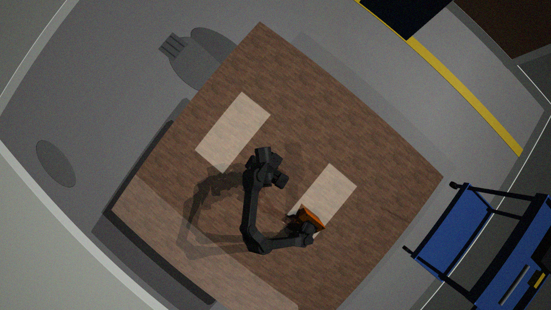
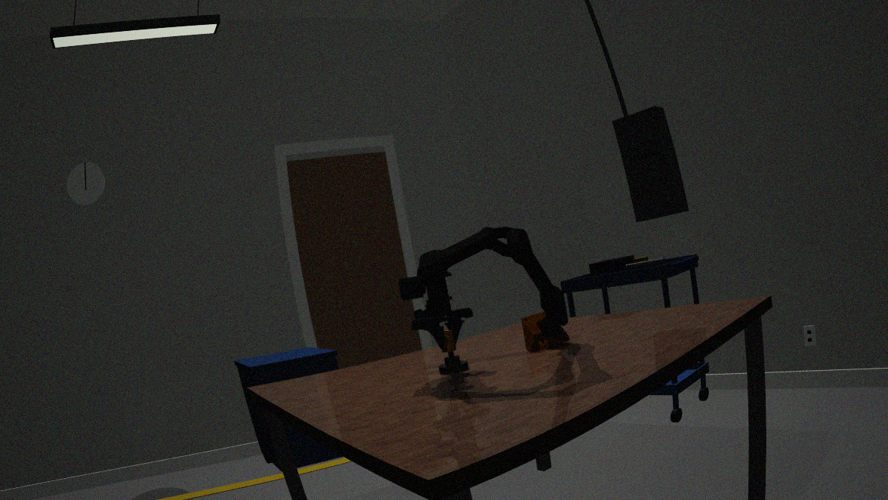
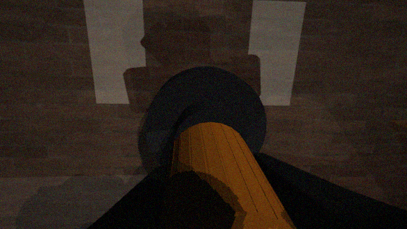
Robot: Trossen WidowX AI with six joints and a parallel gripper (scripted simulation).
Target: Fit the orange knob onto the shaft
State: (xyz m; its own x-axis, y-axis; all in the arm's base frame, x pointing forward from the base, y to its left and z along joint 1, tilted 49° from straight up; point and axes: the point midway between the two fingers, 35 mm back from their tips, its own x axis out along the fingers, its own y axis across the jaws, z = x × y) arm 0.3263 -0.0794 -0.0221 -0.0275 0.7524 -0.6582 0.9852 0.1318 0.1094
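Right now my gripper tip is 2 cm below the orange knob. The rest, counted from my gripper tip: round dark pedestal 4 cm below.
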